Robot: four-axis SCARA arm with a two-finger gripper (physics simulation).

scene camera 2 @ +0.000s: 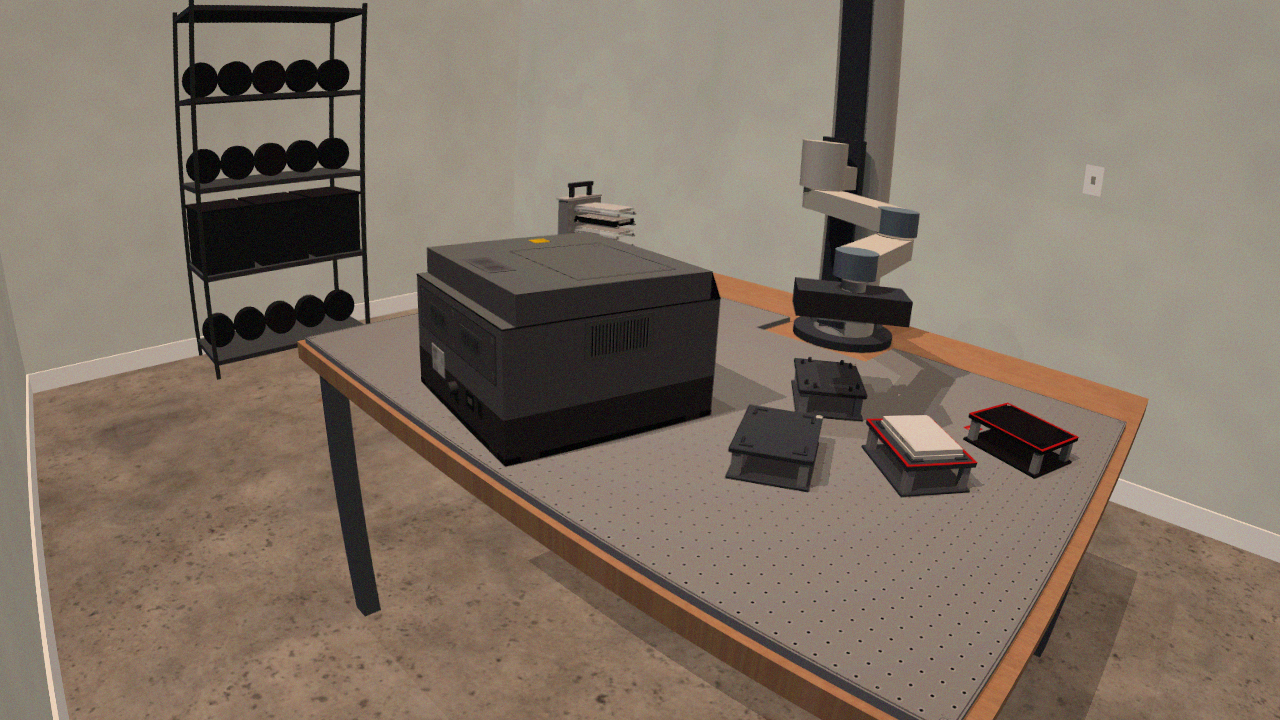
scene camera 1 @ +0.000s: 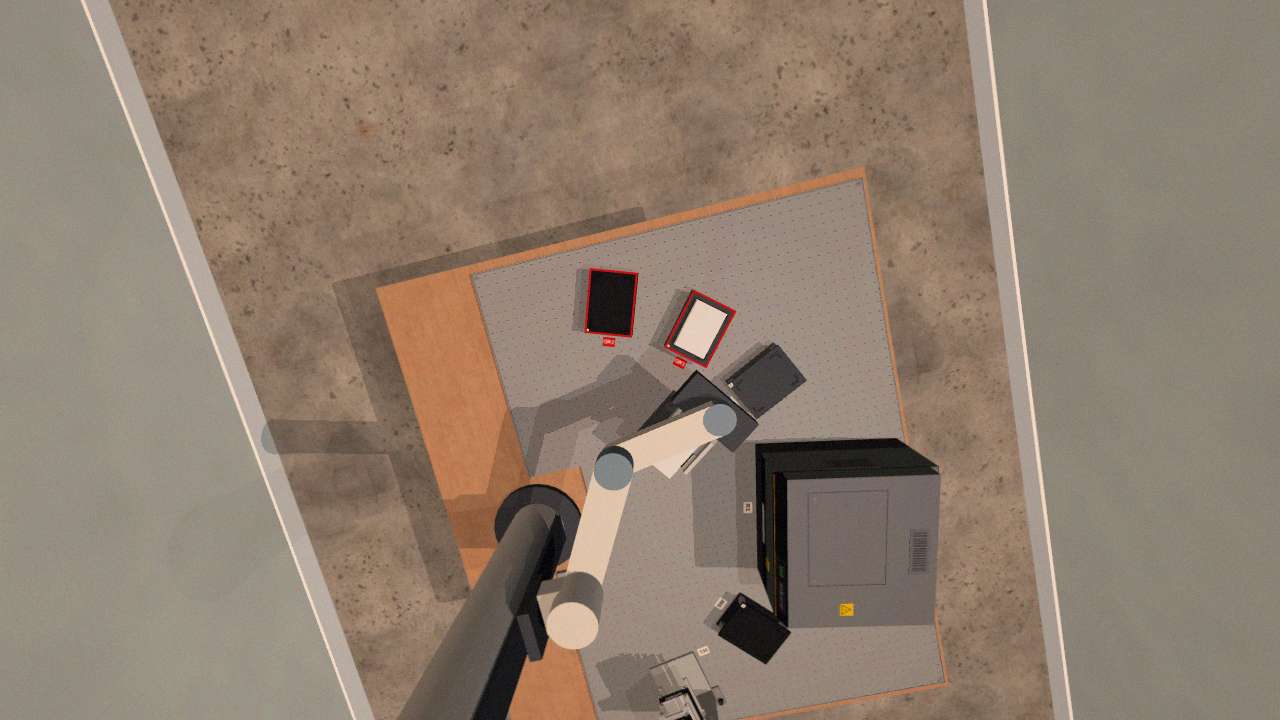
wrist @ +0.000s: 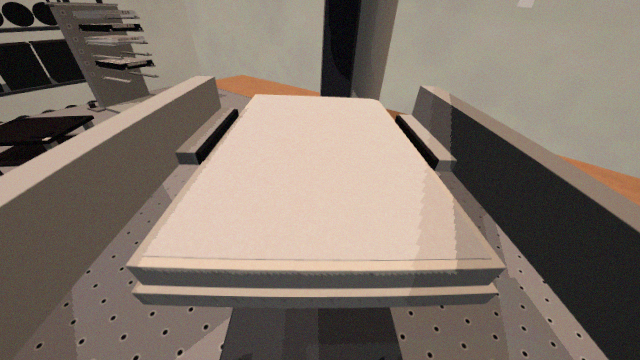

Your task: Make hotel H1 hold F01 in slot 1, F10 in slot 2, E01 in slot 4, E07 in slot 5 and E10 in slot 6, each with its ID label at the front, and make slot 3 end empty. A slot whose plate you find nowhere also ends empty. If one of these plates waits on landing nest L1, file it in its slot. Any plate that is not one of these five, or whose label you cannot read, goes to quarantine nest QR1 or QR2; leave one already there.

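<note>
My gripper [wrist: 318, 100] [scene camera 2: 852, 304] is shut on a white lidded plate [wrist: 315, 200] [scene camera 1: 669, 465], held level above a dark raised nest [scene camera 2: 829, 377]. That nest is bare on top in scene camera 2. The plate's ID label cannot be read. Hotel H1 [wrist: 75, 55] [scene camera 2: 566, 216] stands far off and holds several light and dark plates; their labels are unreadable, and I cannot tell every slot. Red-rimmed nest QR1 [scene camera 1: 666, 347] [scene camera 2: 957, 459] bears a white plate [scene camera 1: 700, 328] [scene camera 2: 921, 435]. Red-rimmed nest QR2 [scene camera 1: 611, 302] [scene camera 2: 1022, 427] is empty.
A large dark instrument [scene camera 1: 848, 546] [scene camera 2: 572, 331] stands on the perforated table. Another dark nest [scene camera 1: 766, 379] [scene camera 2: 776, 433] stands between it and QR1. A black nest [scene camera 1: 754, 628] [wrist: 45, 129] is beside the instrument. The arm's column [scene camera 2: 854, 89] rises at the table's wooden edge.
</note>
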